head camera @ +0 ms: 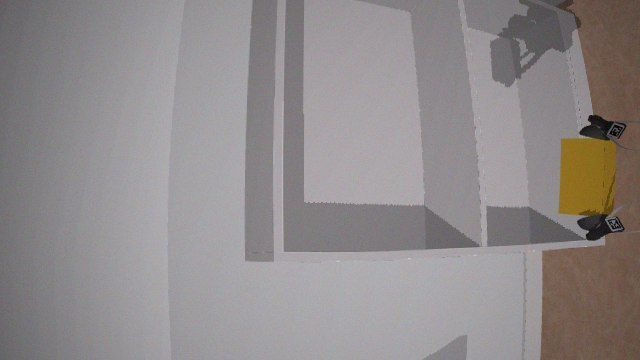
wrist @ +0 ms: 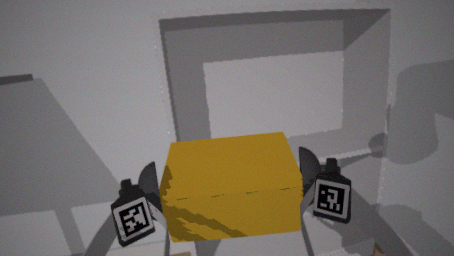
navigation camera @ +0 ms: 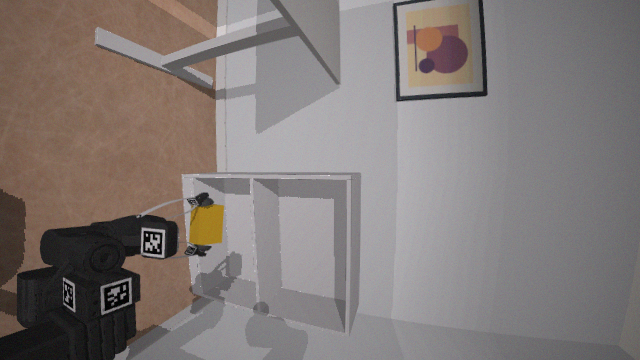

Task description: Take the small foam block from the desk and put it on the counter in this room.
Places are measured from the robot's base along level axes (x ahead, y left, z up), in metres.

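Pixels of known places: gripper, fingertip midpoint: (head camera: 583, 178) (navigation camera: 209, 223).
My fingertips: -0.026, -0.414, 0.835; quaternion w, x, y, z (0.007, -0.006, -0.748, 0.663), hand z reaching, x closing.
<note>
Behind a point stands the place of what it marks, as x, y, z.
The small foam block (head camera: 580, 175) @(-0.028, -0.408, 0.849) (navigation camera: 209, 225) @(-0.028, -0.402, 0.848) (wrist: 232, 162) is a yellow box. My gripper (head camera: 593, 178) @(-0.026, -0.414, 0.835) (navigation camera: 202, 226) @(-0.026, -0.414, 0.835) (wrist: 228, 174) @(-0.026, -0.414, 0.835) is shut on it, with one fingertip against each side. In the sideways head and navigation views, the block is low in front of the lower compartment of a white open unit (head camera: 278, 125) @(-0.138, -0.995, 1.051) (navigation camera: 355, 240) @(-0.184, -1.123, 1.060) (wrist: 367, 65). Whether the block touches the unit cannot be told. A grey desk-like top (navigation camera: 322, 50) @(0.665, -0.847, 0.950) on a light leg shows sideways in the navigation view. I cannot tell which piece is the counter.
The white unit has two open compartments and stands against the grey wall (head camera: 350, 310) @(0.312, -1.252, 0.761) (navigation camera: 450, 200) @(0.029, -1.288, 1.532). Brown floor (head camera: 590, 310) @(0.351, -0.999, 0.001) (navigation camera: 100, 140) @(0.253, -0.510, 0.000) lies in front of it. A framed picture (navigation camera: 440, 50) @(0.798, -1.167, 1.481) hangs on the wall. The black wrist (navigation camera: 85, 250) @(-0.010, -0.128, 0.958) is low over the floor.
</note>
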